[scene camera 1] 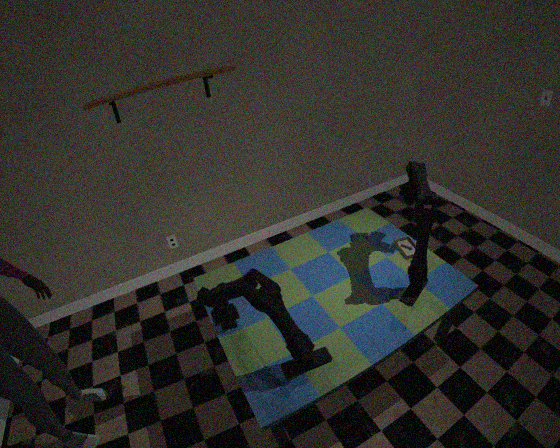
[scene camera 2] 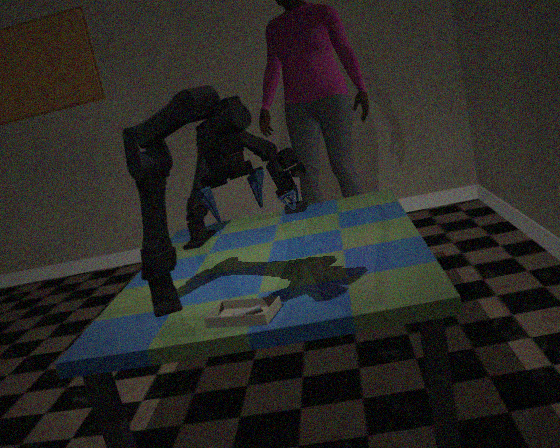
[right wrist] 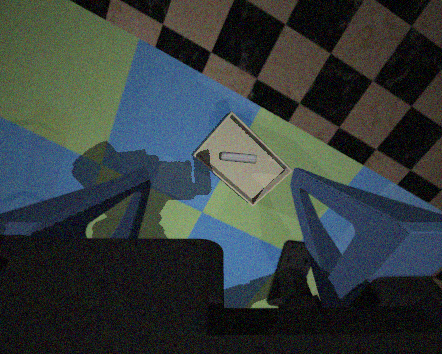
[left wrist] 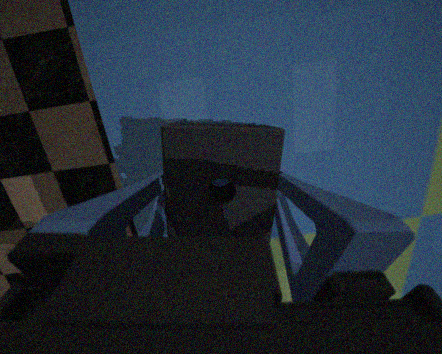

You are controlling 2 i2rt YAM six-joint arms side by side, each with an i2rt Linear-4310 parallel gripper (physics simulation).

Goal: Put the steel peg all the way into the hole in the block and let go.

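Seen in the pictures: left gripper, fingertip midpoint: (scene camera 1: 228, 320) (left wrist: 221, 176); right gripper, fingertip midpoint: (scene camera 1: 411, 205) (scene camera 2: 241, 214) (right wrist: 220, 176); left arm's base, origin of the base link: (scene camera 1: 306, 363) (scene camera 2: 200, 240); right arm's base, origin of the base link: (scene camera 1: 414, 290) (scene camera 2: 166, 302) (right wrist: 289, 274).
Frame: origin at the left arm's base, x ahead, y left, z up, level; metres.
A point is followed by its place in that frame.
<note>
The steel peg (scene camera 2: 254, 310) {z 0.013, x 0.404, y -0.790 m} (right wrist: 238, 158) {z 0.019, x 0.388, y -0.791 m} lies on its side in a shallow pale tray (scene camera 1: 403, 241) (scene camera 2: 235, 321) {z 0.012, x 0.372, y -0.840 m} (right wrist: 240, 135) {z 0.003, x 0.408, y -0.824 m}. My right gripper (scene camera 2: 240, 214) {z 0.243, x 0.435, y -0.821 m} (right wrist: 220, 176) {z 0.243, x 0.435, y -0.821 m} is open and empty, high above the table; in the right wrist view the tray shows between and beyond its fingertips. The dark block (left wrist: 222, 145) {z 0.031, x 0.360, y 0.241 m} is held between the fingers of my left gripper (scene camera 2: 291, 199) {z 0.012, x 0.335, y 0.241 m} (left wrist: 221, 176) {z 0.012, x 0.335, y 0.241 m}, which is shut on it. The block's round hole (left wrist: 223, 190) {z 0.009, x 0.324, y 0.239 m} faces the left wrist camera, with no peg in it. In scene camera 1 the block cannot be made out in the dark.
The tray stands on the checkered blue and green table (scene camera 1: 377, 332) {z 0.000, x -0.003, y -0.330 m} (scene camera 2: 390, 250) {z 0.000, x 0.709, y -0.454 m}, near its edge. Dark arm shadows fall across the table. A person (scene camera 2: 310, 55) in a pink top stands behind the table in scene camera 2. The picture is dim and grainy.
</note>
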